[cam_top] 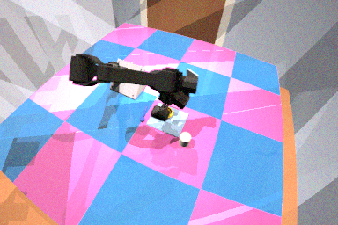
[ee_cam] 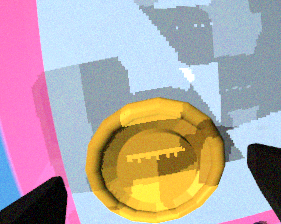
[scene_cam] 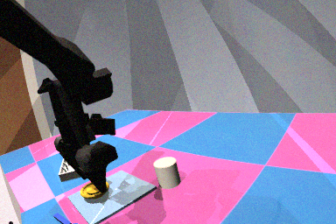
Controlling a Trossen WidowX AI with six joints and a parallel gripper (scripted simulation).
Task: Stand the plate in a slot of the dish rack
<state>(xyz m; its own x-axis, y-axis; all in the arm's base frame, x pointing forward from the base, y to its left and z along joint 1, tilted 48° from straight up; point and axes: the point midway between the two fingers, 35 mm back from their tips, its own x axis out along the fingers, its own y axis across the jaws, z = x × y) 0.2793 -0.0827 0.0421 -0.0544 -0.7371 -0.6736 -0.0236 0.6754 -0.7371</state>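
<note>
The yellow plate lies 10 mm below my gripper tip. The rest, counted from my gripper tip: blue spoon 90 mm behind, 40 mm to the right, 20 mm below; white cup 120 mm ahead, 100 mm to the right; pale blue sheet 20 mm to the right, 20 mm below, 20 mm ahead.
</note>
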